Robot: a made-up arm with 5 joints.
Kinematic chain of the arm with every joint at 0, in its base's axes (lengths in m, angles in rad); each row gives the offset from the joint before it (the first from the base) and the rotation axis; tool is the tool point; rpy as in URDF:
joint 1: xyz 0.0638 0 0.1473 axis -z
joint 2: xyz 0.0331 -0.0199 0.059 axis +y
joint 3: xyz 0.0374 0 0.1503 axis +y
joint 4: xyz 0.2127 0 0.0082 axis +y
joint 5: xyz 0.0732 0.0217 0 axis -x
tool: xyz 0 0 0 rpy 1.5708 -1.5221 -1.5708
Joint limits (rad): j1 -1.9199..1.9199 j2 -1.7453..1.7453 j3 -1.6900..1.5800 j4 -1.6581..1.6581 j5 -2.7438..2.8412
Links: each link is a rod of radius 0.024 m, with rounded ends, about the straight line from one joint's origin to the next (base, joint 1, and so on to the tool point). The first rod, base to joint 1, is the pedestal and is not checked.
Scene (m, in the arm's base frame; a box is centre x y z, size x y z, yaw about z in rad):
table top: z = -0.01
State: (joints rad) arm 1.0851 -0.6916 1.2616 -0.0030 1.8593
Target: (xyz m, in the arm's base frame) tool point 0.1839 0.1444 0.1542
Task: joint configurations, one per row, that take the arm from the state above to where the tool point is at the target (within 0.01 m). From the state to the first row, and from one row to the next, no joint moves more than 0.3 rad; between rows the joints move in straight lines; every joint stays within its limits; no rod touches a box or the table.
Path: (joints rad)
1: 0.8062 -0.6760 1.2772 0.0006 1.8593
2: 0.5272 -0.6604 1.2929 0.0043 1.8593
3: 0.2483 -0.6447 1.3085 0.0079 1.8593
4: -0.0306 -0.6291 1.3241 0.0115 1.8593
5: -0.3096 -0.6135 1.3397 0.0152 1.8593
6: -0.5885 -0.5979 1.3554 0.0188 1.8593
7: -0.8674 -0.5823 1.3710 0.0225 1.8593

